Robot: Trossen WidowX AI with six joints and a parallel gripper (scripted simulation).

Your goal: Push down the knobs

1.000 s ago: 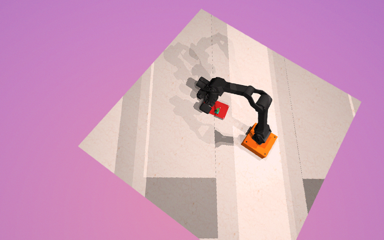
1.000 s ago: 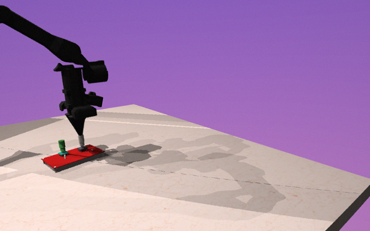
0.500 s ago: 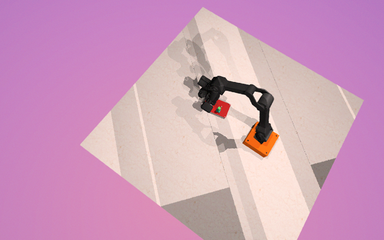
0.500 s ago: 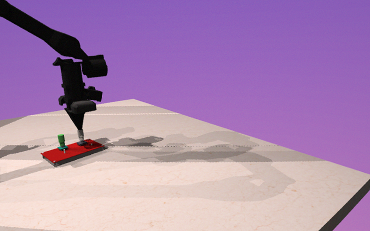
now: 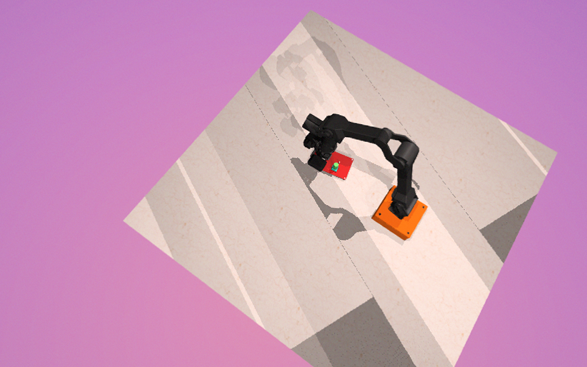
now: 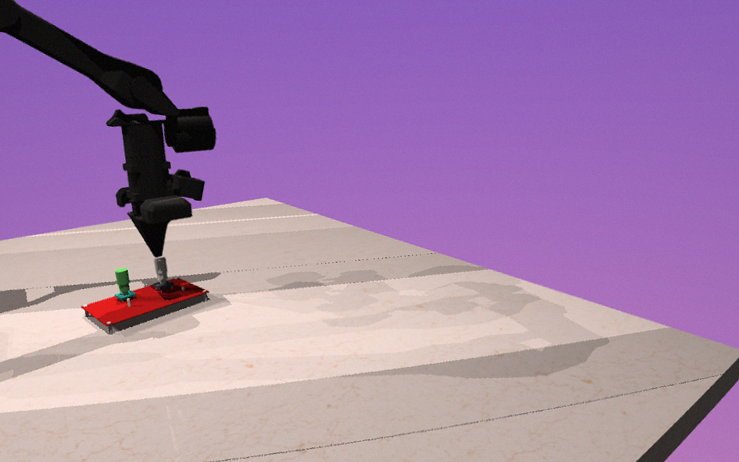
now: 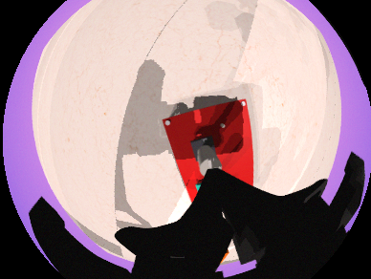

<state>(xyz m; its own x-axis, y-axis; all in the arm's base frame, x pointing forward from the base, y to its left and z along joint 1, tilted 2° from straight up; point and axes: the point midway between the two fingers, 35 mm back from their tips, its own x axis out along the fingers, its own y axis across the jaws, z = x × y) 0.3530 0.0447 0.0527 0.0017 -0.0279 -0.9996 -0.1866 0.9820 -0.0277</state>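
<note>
Now: gripper tip 20 mm above the grey knob. Round my gripper tip: green knob 60 mm behind, 30 mm below, 10 mm to the right.
</note>
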